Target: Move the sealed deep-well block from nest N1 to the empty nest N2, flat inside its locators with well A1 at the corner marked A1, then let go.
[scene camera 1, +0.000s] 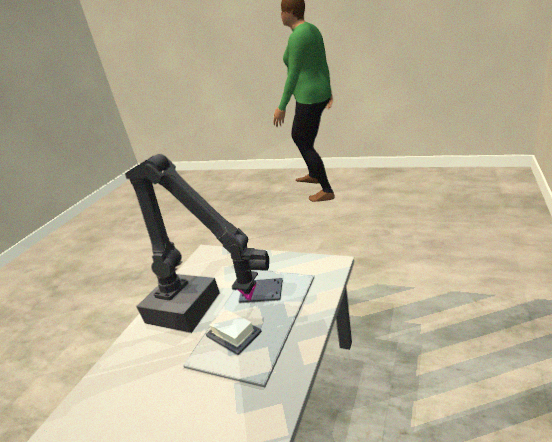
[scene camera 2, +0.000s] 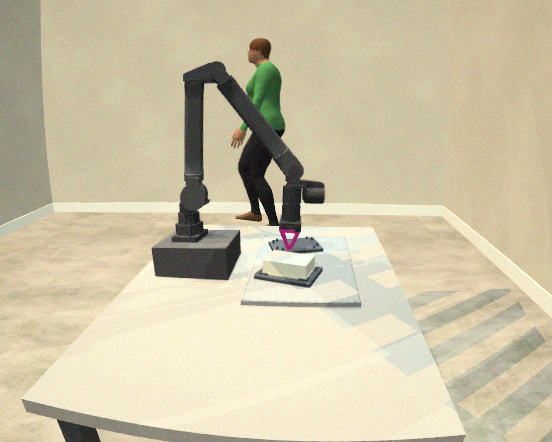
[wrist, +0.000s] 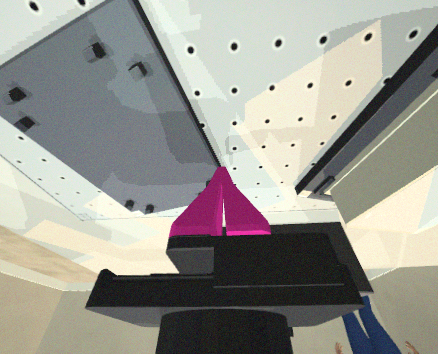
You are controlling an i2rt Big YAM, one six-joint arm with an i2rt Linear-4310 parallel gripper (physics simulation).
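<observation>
The sealed deep-well block is pale cream and sits on the nearer dark nest in the scene views. The other dark nest is empty, with small black locators near its corners. Labels N1, N2 and A1 cannot be read. My gripper is shut and empty, its magenta fingertips together, pointing down. It hangs above the board by the empty nest's edge, apart from the block. Its exact height cannot be told.
Both nests stand on a pale perforated board on the table. The arm's black base box stands left of the board. A person in green stands beyond the table.
</observation>
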